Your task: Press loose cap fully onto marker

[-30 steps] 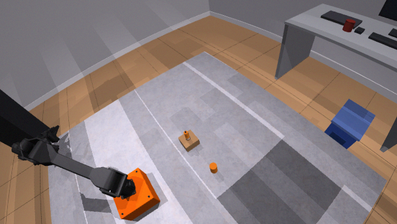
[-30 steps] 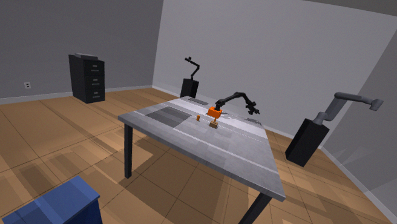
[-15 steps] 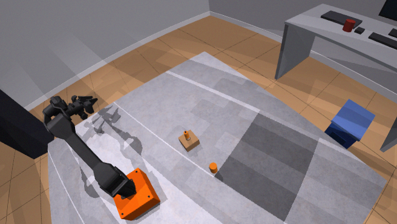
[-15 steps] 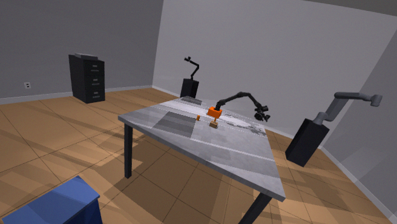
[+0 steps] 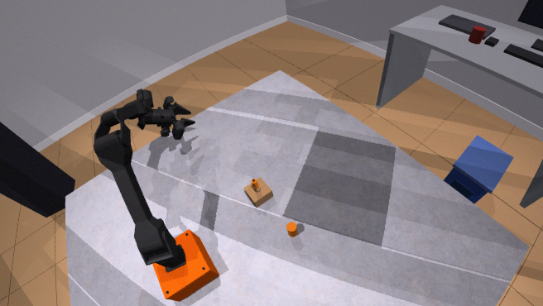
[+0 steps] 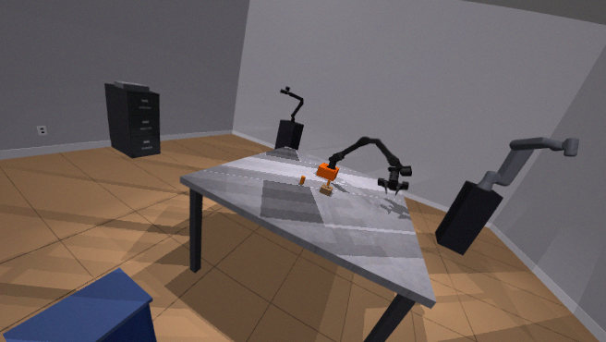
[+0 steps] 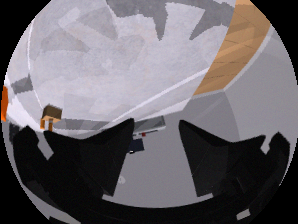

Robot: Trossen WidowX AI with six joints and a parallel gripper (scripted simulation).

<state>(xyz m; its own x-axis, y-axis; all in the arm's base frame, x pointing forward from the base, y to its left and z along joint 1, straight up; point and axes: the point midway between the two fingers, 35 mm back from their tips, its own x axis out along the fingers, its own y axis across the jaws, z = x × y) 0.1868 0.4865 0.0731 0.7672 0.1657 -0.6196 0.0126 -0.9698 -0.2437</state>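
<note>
Now: the orange cap 130 mm ahead of my gripper tip, 560 mm to the right of it and 110 mm below it. From my gripper tip the other things lie so: holder block: 100 mm ahead, 380 mm to the right, 110 mm below.
</note>
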